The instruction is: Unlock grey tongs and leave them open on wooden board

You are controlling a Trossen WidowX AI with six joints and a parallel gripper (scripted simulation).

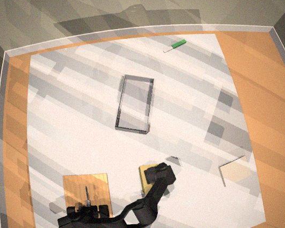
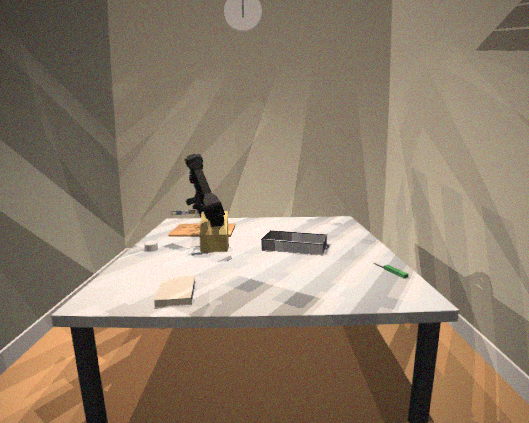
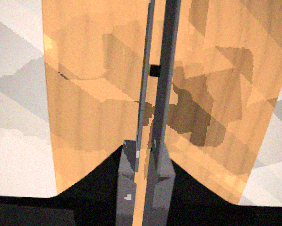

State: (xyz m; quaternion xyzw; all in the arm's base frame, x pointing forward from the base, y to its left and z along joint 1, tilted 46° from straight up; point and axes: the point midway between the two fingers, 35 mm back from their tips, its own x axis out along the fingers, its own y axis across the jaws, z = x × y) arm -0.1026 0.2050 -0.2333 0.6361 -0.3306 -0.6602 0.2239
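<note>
My gripper tip is now 3 cm to the right of the wooden board and 8 cm above it. From my gripper tip the other things lie so: beige block (3 cm behind, 79 cm to the right, 7 cm below); dark lock piece (5 cm behind, 4 cm above); roasting tin (49 cm ahead, 35 cm to the right, 6 cm below).
</note>
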